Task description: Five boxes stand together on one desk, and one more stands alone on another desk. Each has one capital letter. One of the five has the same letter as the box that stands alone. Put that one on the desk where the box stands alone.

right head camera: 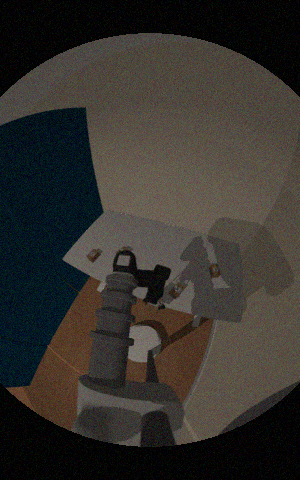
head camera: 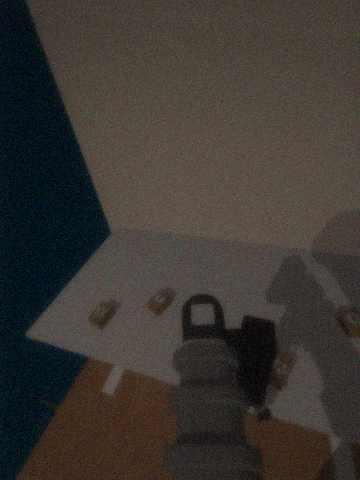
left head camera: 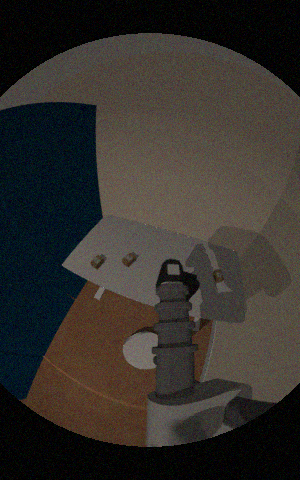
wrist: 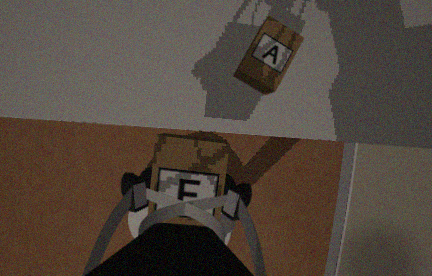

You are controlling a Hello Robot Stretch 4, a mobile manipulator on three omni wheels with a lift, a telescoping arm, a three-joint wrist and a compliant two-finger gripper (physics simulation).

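My gripper (head camera: 243,409) is visible; the wrist camera likewise shows the gripper (wrist: 187,185).
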